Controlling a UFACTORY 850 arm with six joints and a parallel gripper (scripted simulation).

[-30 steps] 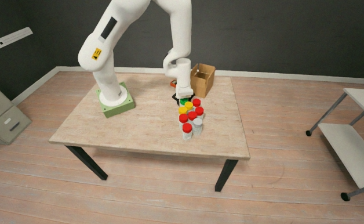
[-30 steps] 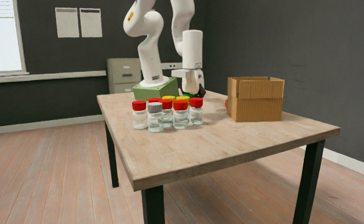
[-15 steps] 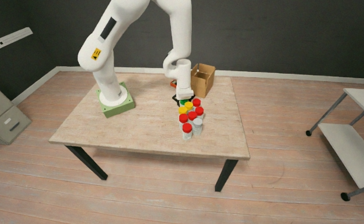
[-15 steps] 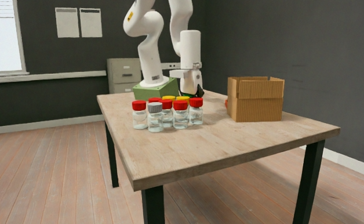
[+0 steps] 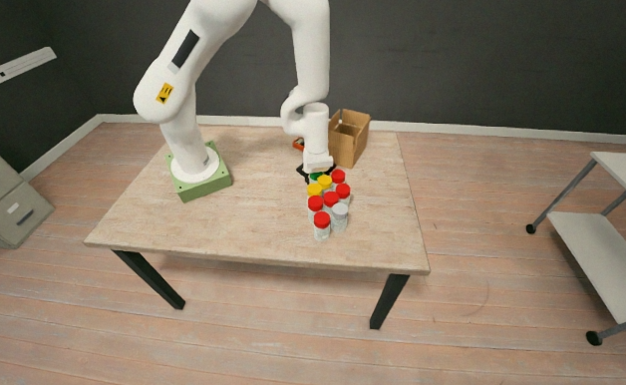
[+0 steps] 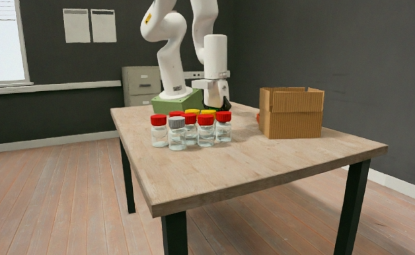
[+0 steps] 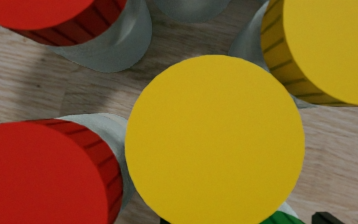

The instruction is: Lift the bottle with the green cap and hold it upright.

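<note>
My gripper is now 1 cm above the green-capped bottle. Also, from my hand: orange device 9 cm behind, 29 cm to the left, 4 cm below; then grey-capped bottle 10 cm ahead, 19 cm to the right, 1 cm below.
</note>
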